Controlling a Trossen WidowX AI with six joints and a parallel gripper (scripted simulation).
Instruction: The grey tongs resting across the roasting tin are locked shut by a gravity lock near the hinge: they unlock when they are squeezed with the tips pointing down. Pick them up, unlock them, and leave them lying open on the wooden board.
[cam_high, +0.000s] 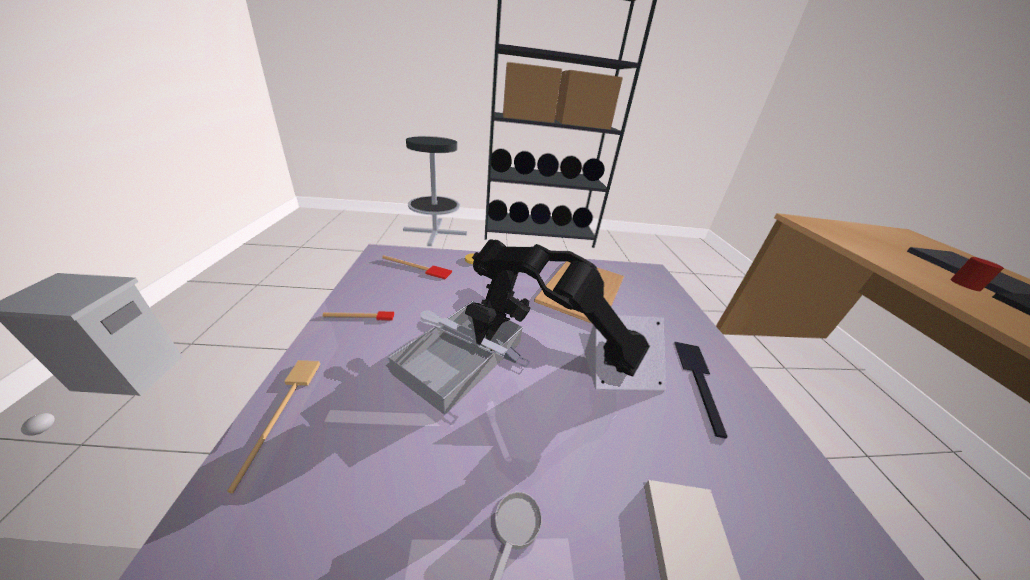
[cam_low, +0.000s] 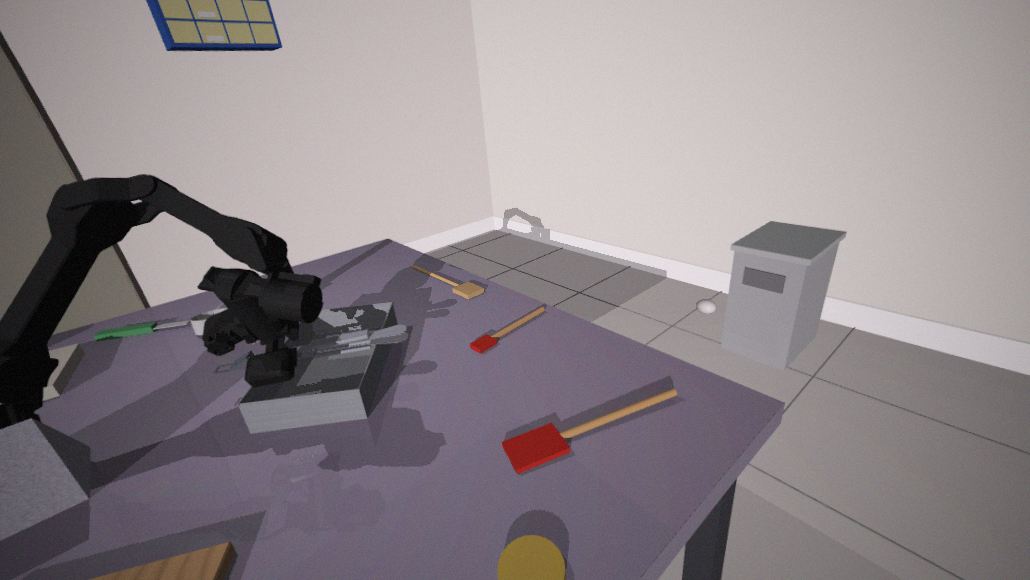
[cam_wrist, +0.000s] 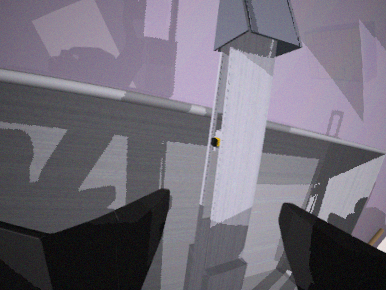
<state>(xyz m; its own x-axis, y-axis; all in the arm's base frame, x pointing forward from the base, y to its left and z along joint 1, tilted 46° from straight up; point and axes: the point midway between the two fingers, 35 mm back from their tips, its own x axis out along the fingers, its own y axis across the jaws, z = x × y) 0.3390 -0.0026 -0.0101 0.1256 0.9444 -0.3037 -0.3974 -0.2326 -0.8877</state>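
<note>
Now: gripper tip 6 cm short of the grey roasting tin and 4 cm above it. Round my gripper tip: yellow disc (11 cm ahead, 54 cm to the right, 6 cm below); wooden board (32 cm behind, 41 cm to the right, 6 cm below); green-handled tool (23 cm behind, 48 cm to the left, 6 cm below).
</note>
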